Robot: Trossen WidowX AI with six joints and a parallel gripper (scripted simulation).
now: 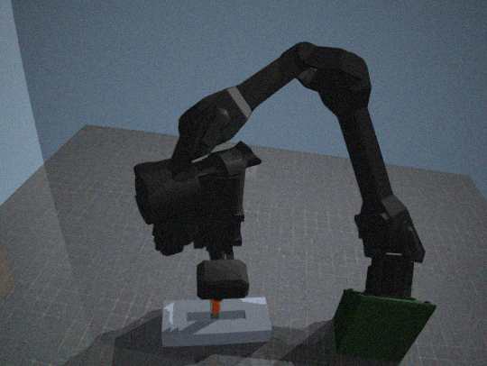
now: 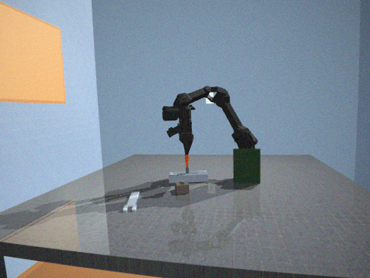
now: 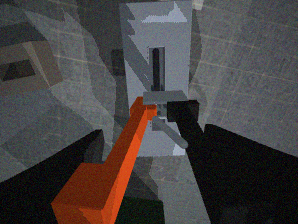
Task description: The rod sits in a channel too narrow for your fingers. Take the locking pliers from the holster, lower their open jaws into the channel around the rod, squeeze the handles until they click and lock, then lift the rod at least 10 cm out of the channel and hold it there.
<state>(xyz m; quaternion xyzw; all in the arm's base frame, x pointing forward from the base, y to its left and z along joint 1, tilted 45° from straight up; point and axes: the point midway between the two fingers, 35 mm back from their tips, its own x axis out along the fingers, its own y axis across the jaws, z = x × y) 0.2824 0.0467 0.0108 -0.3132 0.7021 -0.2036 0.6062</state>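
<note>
Right now the grey channel block is 110 mm below my gripper tip and 10 mm to the right of it. From my gripper tip the other things lie so: brown holster 150 mm to the left, 120 mm below; orange handle 20 mm to the left; small white forked piece 300 mm to the left, 150 mm ahead, 130 mm below.
</note>
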